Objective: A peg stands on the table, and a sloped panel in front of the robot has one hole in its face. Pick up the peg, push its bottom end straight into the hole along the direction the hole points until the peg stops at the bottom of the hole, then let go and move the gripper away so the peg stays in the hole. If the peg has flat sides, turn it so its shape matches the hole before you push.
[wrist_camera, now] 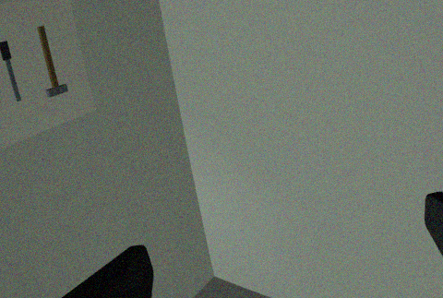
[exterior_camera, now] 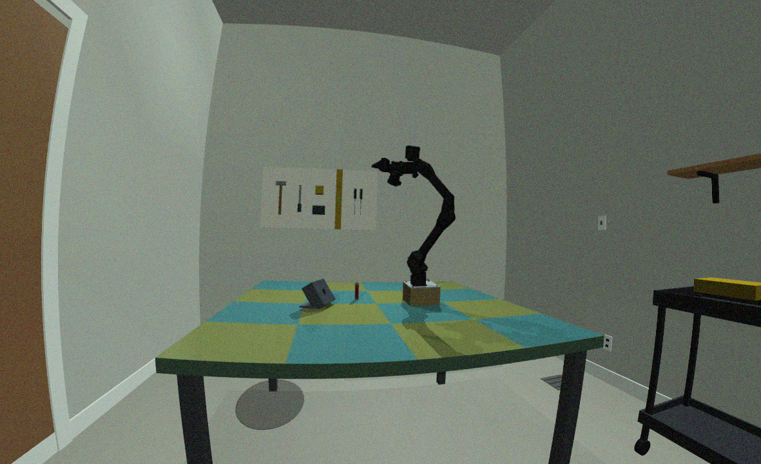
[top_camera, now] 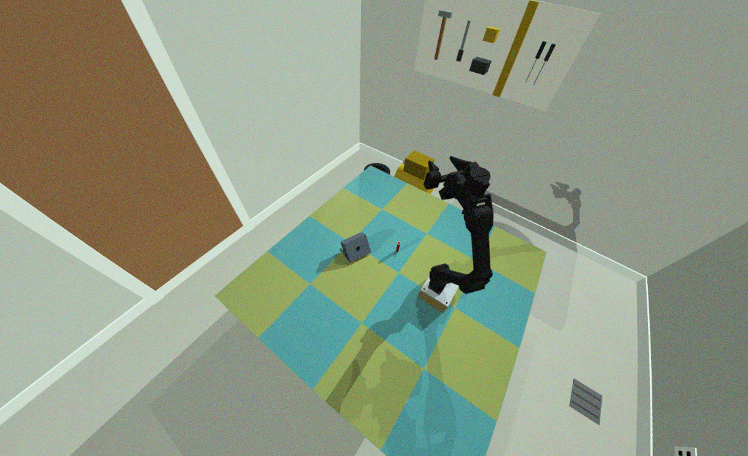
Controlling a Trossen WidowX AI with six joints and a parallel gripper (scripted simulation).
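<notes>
Now: the red square-sided peg 590 mm below my gripper tip and 80 mm ahead of it. Also, from my gripper tip: grey sloped panel (600 mm below, 250 mm ahead, 160 mm to the left).
</notes>
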